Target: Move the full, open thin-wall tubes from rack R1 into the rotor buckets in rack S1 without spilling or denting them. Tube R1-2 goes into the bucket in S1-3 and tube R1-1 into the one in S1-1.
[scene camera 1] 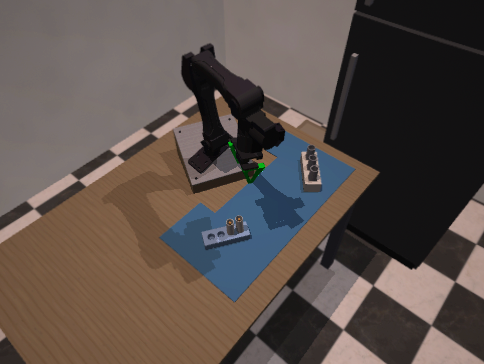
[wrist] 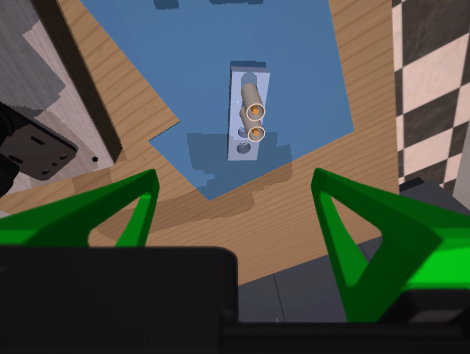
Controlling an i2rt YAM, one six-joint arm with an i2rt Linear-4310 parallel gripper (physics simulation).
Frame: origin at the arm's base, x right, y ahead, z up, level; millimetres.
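Seen in the pictures: gripper, fingertip midpoint: (scene camera 1: 244, 172) (wrist: 235, 177); arm's base, link origin: (scene camera 1: 211, 151).
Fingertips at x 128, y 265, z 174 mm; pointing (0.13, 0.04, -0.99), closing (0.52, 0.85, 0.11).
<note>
Pixels of each thing's middle, then the offset from my fingertips to it. "*": a spot on its surface instead. Level surfaces: height alone.
- Rack R1, body centre: (wrist: 245, 118) (scene camera 1: 226, 235) dx +94, dy -7, dz -246 mm
- Rack S1, surface spot: (scene camera 1: 312, 186) * dx -264, dy +115, dz -228 mm
- blue mat, surface height: dz -261 mm
- wooden table, surface height: dz -264 mm
Rack R1 (scene camera 1: 227, 243) (wrist: 263, 86) is a pale blue-grey block. Two slim tan tubes with orange contents stand upright in it, side by side: one tube (scene camera 1: 239, 224) (wrist: 251, 97) nearer the block's end, the other tube (scene camera 1: 230, 226) (wrist: 256, 133) beside it. Two holes towards the other end are empty. Tube labels are not readable. Rack S1 (scene camera 1: 312, 186) is a cream block holding three dark grey, hollow buckets (scene camera 1: 311, 150) (scene camera 1: 313, 161) (scene camera 1: 314, 173); it does not show in the wrist view. My green-fingered gripper (scene camera 1: 242, 167) (wrist: 235, 177) is wide open and empty, above and apart from both racks.
A blue mat (scene camera 1: 235, 277) (wrist: 305, 65) lies under both racks on the wooden table (scene camera 1: 100, 265) (wrist: 372, 150). My arm's grey base plate (scene camera 1: 184, 145) (wrist: 45, 30) is beside the mat. A dark fridge (scene camera 1: 405, 135) stands beyond the table's right end.
</note>
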